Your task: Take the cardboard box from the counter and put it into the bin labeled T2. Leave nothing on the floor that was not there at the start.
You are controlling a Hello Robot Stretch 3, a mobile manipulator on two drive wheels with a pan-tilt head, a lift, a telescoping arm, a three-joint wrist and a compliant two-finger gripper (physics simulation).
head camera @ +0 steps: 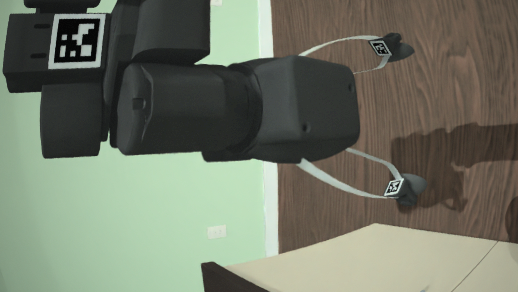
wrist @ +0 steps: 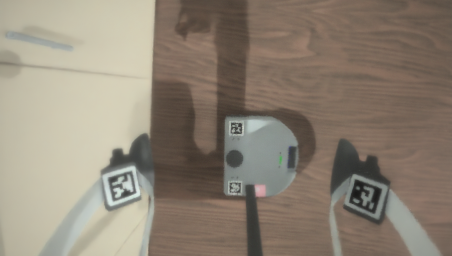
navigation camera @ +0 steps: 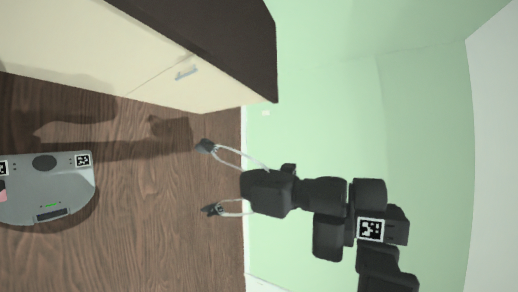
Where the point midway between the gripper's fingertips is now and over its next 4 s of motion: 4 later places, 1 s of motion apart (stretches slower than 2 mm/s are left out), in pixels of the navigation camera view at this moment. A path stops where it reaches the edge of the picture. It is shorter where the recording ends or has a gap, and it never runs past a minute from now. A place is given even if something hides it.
The gripper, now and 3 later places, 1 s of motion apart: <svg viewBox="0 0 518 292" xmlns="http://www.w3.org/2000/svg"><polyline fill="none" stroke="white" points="201,177 193,133 149,67 62,8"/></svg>
